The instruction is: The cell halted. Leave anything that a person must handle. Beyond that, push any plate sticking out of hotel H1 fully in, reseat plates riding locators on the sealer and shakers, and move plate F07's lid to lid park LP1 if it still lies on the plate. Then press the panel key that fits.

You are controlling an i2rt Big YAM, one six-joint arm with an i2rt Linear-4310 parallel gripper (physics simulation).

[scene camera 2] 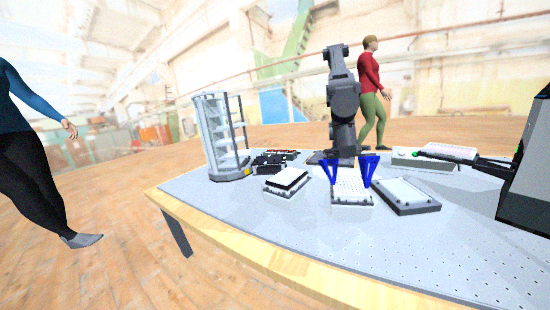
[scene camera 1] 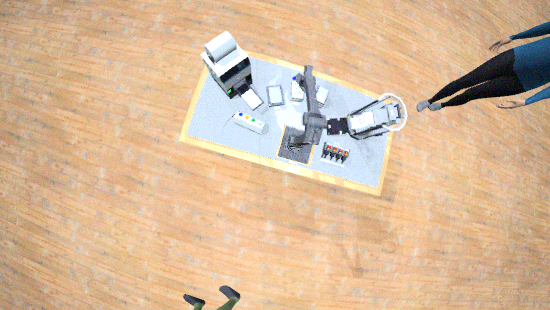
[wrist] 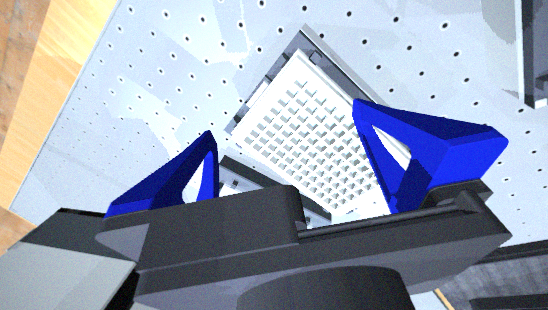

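Pixels of known places: gripper, fingertip midpoint: [scene camera 2: 348, 186] [scene camera 1: 299, 83] [wrist: 281, 122]; arm's base, origin of the base link: [scene camera 1: 292, 146] [wrist: 524, 308].
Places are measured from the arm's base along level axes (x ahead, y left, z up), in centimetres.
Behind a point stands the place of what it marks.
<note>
My gripper [scene camera 1: 295, 80] {z 7.2, x 45.6, y 10.1 cm} [scene camera 2: 351, 185] {z 7.2, x 45.6, y 10.1 cm} [wrist: 281, 122] {z 7.2, x 45.6, y 10.1 cm} is open and empty, its blue fingers apart around a white well plate [scene camera 2: 350, 192] {z 5.7, x 45.7, y 10.7 cm} [wrist: 310, 145] {z 5.8, x 42.4, y 10.0 cm} on a nest. Whether that plate sits level is unclear. In scene camera 2, a black plate with a white top [scene camera 2: 288, 176] {z 7.1, x 44.8, y -7.7 cm} sits on the nest to its left and looks slightly tilted. A dark-framed nest [scene camera 1: 275, 96] [scene camera 2: 428, 204] holds a pale flat piece. The hotel [scene camera 1: 357, 134] {z 8.2, x 24.0, y -44.1 cm} [scene camera 2: 206, 135] {z 21.3, x 46.8, y -45.3 cm} has a pale plate low inside. A white-topped plate [scene camera 1: 248, 95] {z 11.7, x 22.0, y 41.6 cm} [scene camera 2: 447, 149] {z 11.7, x 21.8, y 38.0 cm} lies on the tall machine's tray. The panel [scene camera 1: 245, 126] {z 3.6, x 2.0, y 37.2 cm} [scene camera 2: 420, 162] {z 2.5, x 9.4, y 35.2 cm} has blue, yellow and green keys. Labels are unreadable.
The tall grey machine [scene camera 1: 230, 70] {z 30.7, x 27.0, y 53.7 cm} [scene camera 2: 525, 165] {z 13.2, x 37.9, y 45.3 cm} stands at one table end. A black stand [scene camera 1: 337, 126] {z 4.9, x 25.1, y -27.9 cm} [scene camera 2: 270, 164] {z -1.1, x 19.9, y -33.2 cm} is beside the hotel, near a rack with red-orange parts [scene camera 1: 336, 152] {z 3.9, x 6.4, y -32.2 cm}. A person in blue [scene camera 1: 532, 62] [scene camera 2: 22, 100] and one in red [scene camera 2: 368, 72] stand off the table.
</note>
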